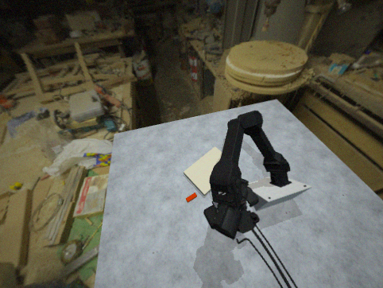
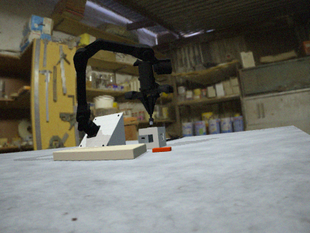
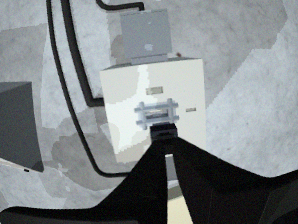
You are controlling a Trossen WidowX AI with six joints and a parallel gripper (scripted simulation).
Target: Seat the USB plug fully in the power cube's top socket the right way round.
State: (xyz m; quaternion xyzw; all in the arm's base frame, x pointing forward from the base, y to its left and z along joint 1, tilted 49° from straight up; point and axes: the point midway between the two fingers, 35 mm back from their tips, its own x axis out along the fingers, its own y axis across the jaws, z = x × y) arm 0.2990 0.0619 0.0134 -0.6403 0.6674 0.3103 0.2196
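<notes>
The grey socket lies 60 mm below my gripper tip. The rest, counted from my gripper tip: flat beige board 250 mm to the right, 110 mm below, 40 mm behind; then orange block 140 mm to the right, 120 mm below, 110 mm ahead; then USB plug 20 mm below.
</notes>
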